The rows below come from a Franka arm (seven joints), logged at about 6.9 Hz.
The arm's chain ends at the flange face. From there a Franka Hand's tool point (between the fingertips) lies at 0.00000 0.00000 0.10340 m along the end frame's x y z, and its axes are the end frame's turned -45 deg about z.
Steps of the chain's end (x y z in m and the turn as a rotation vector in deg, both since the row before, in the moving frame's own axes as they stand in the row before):
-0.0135, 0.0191, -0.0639, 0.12, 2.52, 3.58
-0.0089, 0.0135, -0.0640, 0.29, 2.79, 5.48
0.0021, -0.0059, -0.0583, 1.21, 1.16, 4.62
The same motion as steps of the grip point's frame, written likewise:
-0.0198, 0.0071, -0.0640, -1.70, 1.87, 3.58
-0.0121, 0.0066, -0.0641, -1.77, 2.18, 5.48
0.0087, -0.0026, -0.0583, 0.04, 1.68, 4.62

